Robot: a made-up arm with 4 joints. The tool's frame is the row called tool. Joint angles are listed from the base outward. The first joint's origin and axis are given. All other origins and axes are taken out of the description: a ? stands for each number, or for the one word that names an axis. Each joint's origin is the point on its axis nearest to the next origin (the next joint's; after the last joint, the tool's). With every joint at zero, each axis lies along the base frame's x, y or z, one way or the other. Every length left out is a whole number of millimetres.
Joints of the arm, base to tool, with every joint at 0 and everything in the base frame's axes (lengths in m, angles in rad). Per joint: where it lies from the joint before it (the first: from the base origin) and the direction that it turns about. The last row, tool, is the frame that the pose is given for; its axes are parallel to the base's.
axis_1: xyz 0.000 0.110 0.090 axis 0 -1 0
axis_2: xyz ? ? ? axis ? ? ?
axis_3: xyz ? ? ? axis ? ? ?
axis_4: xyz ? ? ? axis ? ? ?
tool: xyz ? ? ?
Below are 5 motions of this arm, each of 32 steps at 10 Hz.
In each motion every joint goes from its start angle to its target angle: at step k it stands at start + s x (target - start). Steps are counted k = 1, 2, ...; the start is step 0. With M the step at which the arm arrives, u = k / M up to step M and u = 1 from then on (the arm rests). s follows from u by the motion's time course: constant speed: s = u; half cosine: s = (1 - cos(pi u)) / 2; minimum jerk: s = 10 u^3 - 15 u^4 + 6 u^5.
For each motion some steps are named. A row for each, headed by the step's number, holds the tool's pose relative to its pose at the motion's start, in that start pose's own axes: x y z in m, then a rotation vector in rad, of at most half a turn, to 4 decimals.
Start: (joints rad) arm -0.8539 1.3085 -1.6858 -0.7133
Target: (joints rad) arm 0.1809 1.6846 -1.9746 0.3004
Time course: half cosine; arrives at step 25
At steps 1, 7, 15, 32:
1: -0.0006 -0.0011 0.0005 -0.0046 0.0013 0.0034
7: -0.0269 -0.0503 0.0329 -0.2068 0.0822 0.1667
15: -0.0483 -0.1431 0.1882 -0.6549 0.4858 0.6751
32: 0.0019 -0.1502 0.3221 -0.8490 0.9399 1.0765

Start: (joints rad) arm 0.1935 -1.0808 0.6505 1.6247
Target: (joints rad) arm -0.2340 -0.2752 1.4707 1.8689
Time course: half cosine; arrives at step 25
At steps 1, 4, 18, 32:
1: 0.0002 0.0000 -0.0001 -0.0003 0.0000 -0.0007
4: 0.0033 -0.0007 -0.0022 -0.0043 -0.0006 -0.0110
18: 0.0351 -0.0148 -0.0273 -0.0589 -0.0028 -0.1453
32: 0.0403 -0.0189 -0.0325 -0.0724 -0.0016 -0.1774

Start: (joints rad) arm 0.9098 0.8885 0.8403 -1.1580
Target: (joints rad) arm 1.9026 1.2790 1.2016 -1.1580
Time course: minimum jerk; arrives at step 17
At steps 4, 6, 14, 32:
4: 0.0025 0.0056 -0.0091 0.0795 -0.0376 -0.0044
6: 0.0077 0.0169 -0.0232 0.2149 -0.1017 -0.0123
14: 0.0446 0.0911 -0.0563 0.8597 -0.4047 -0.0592
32: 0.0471 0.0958 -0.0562 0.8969 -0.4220 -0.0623

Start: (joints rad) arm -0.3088 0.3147 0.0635 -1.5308
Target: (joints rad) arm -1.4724 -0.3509 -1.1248 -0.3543
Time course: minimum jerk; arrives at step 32
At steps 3, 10, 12, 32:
3: 0.0003 -0.0013 0.0004 -0.0082 -0.0034 0.0105
10: 0.0113 -0.0315 0.0158 -0.2124 -0.0638 0.2725
12: 0.0207 -0.0462 0.0285 -0.3287 -0.0793 0.4225
32: 0.1477 -0.0241 0.1805 -1.2321 0.2559 1.6100

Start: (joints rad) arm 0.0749 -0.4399 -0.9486 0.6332
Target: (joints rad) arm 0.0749 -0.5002 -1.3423 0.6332
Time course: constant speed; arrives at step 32
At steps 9, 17, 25, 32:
9: -0.0078 -0.0106 0.0089 -0.0756 0.0555 0.0000
17: -0.0143 -0.0195 0.0177 -0.1428 0.1048 0.0000
25: -0.0203 -0.0277 0.0274 -0.2100 0.1541 0.0000
32: -0.0252 -0.0343 0.0365 -0.2688 0.1973 0.0000

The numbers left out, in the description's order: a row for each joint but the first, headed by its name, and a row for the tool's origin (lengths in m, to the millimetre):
axis_2: xyz -0.100 0.000 0.080, axis -1 0 0
axis_3: xyz 0.000 0.020 0.020, axis 1 0 0
axis_4: xyz 0.000 -0.070 -0.140, axis 0 0 1
tool: xyz -0.100 0.050 0.000

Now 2 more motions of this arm.
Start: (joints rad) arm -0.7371 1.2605 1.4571 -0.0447
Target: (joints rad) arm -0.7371 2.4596 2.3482 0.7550
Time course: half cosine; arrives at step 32
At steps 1, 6, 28, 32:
1: -0.0001 -0.0003 -0.0001 -0.0007 0.0000 0.0019
6: -0.0029 -0.0124 -0.0015 -0.0260 -0.0003 0.0674
28: -0.0037 -0.1494 0.0252 -0.2863 0.1012 0.7635
32: -0.0025 -0.1549 0.0281 -0.2966 0.1100 0.7932

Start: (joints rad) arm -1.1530 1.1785 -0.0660 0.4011
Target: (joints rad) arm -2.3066 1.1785 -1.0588 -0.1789
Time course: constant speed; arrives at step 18
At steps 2, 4, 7, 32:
2: 0.0005 -0.0357 0.0154 -0.0903 0.0717 0.0592
4: 0.0076 -0.0710 0.0300 -0.1885 0.1242 0.1226
7: 0.0303 -0.1208 0.0498 -0.3446 0.1644 0.2246
32: 0.2060 -0.2296 0.0914 -0.8542 -0.0997 0.6386

